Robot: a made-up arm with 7 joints.
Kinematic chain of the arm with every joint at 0, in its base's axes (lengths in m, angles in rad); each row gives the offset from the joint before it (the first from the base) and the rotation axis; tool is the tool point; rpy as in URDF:
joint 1: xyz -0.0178 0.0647 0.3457 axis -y
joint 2: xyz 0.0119 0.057 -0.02 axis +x
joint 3: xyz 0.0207 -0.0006 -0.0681 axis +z
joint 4: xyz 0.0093 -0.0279 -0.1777 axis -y
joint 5: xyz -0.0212 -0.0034 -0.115 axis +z
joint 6: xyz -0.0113 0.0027 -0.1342 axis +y
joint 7: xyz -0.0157 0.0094 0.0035 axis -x
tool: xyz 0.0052 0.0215 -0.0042 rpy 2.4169 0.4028 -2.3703
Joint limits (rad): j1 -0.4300..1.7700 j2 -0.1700..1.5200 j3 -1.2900..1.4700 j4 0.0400..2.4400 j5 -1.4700..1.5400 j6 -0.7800..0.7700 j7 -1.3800..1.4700
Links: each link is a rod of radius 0.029 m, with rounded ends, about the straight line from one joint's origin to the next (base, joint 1, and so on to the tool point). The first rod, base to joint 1, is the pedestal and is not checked.
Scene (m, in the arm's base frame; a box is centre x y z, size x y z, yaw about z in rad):
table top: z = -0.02
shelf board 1: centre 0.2 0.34 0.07 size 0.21 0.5 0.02 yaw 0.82
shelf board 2: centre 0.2 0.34 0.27 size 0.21 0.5 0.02 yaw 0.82
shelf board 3: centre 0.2 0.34 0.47 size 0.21 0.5 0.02 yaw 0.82
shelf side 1: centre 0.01 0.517 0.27 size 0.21 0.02 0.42 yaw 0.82
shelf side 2: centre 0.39 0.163 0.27 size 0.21 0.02 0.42 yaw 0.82
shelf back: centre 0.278 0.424 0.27 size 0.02 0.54 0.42 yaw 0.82
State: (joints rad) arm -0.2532 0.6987 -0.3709 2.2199 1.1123 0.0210 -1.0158
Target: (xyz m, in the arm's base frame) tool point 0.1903 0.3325 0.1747
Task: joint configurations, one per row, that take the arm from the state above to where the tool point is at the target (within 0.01 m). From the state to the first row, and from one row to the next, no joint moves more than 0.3 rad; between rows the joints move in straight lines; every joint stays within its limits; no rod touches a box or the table.
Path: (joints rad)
1: -0.3416 0.6686 -0.1424 2.3300 1.0086 -0.0071 -1.0178
2: -0.4300 0.6385 0.0862 2.4400 0.9049 -0.0353 -1.0199
3: -0.4285 0.7989 0.2817 2.2178 0.9425 0.0431 -1.0298
4: -0.4270 0.9594 0.4773 1.9957 0.9802 0.1215 -1.0398

